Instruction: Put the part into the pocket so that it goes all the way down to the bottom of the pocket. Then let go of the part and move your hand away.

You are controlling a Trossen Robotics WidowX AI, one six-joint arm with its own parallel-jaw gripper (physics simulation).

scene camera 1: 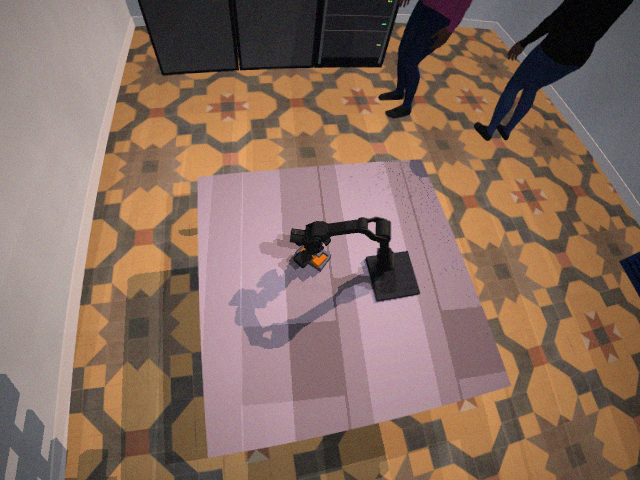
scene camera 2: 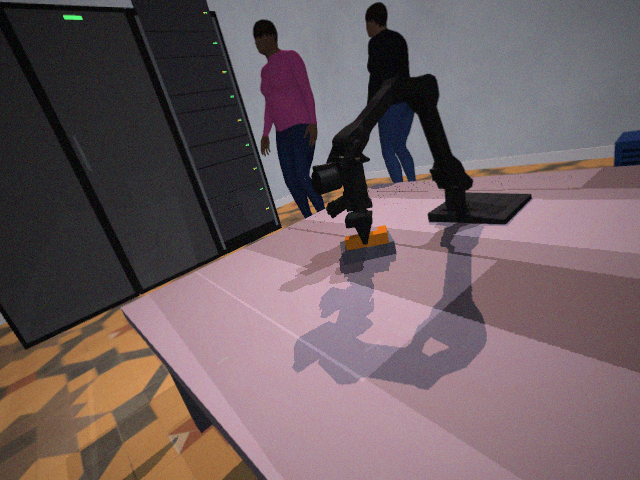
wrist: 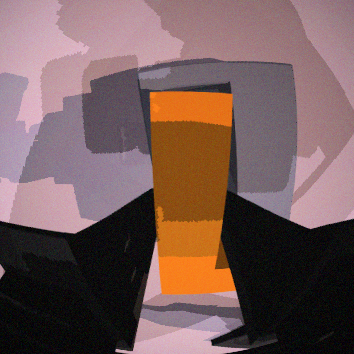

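Seen in the pictures: gripper, fingertip midpoint: [scene camera 1: 310,257] [scene camera 2: 365,242] [wrist: 186,195]; arm's base, origin of the base link: [scene camera 1: 382,265] [scene camera 2: 455,207].
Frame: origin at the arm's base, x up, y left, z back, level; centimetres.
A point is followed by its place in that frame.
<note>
The orange part [scene camera 1: 318,259] {y -11.3, x 4.2, z -29.0 cm} [scene camera 2: 381,236] {y -9.8, x 3.4, z -30.9 cm} [wrist: 187,170] {y -16.3, x 4.1, z -32.6 cm} stands at the grey block [scene camera 2: 382,251] {y -10.4, x -0.9, z -30.9 cm} [wrist: 265,125] {y -19.8, x 1.2, z -29.3 cm} that has the pocket. In the scene camera 2 view, much of the part shows above the block's top. In the wrist view, dark strips of the pocket show beyond the part's far end and along its sides; the near end of the pocket is hidden. How deep the part sits cannot be told. My gripper [scene camera 1: 308,253] {y -14.4, x 2.1, z -31.5 cm} [scene camera 2: 366,241] {y -14.4, x 2.1, z -31.5 cm} [wrist: 186,195] {y -14.4, x 2.1, z -31.5 cm} is shut on the orange part, one finger on each long side.
The arm's black base plate [scene camera 1: 398,283] {y 10.5, x -0.7, z 3.5 cm} [scene camera 2: 496,207] {y 11.1, x -0.7, z -0.5 cm} stands on the pink table [scene camera 1: 320,361] {y 29.7, x -2.4, z -43.3 cm} [scene camera 2: 232,330] {y -28.3, x -2.4, z -68.1 cm}. Dark cabinets [scene camera 1: 191,36] [scene camera 2: 67,155] and two people stand beyond the table. Shadows of the arm fall across the table and the block.
</note>
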